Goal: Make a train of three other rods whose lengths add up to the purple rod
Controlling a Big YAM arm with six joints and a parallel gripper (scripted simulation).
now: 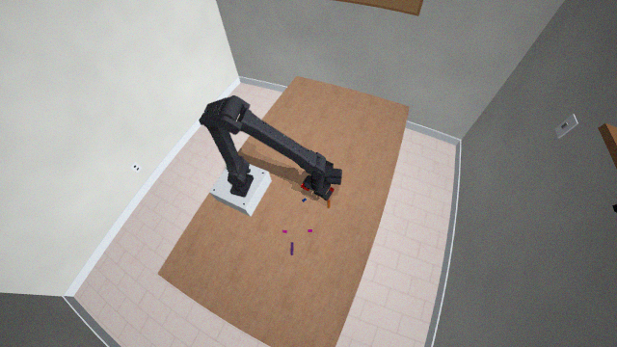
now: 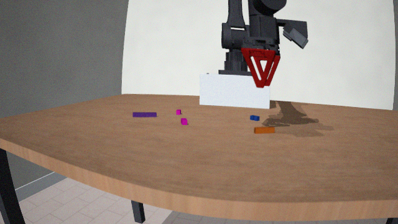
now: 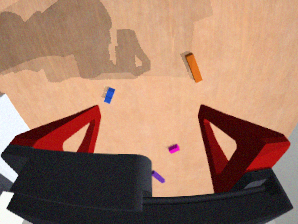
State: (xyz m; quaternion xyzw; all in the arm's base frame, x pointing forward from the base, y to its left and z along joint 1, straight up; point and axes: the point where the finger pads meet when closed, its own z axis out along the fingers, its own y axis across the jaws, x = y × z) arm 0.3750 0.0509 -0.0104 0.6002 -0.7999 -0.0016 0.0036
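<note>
The orange rod is 9 cm below my hand and 6 cm ahead of it. Round my hand: purple rod (27 cm to the right, 9 cm below, 6 cm behind).
</note>
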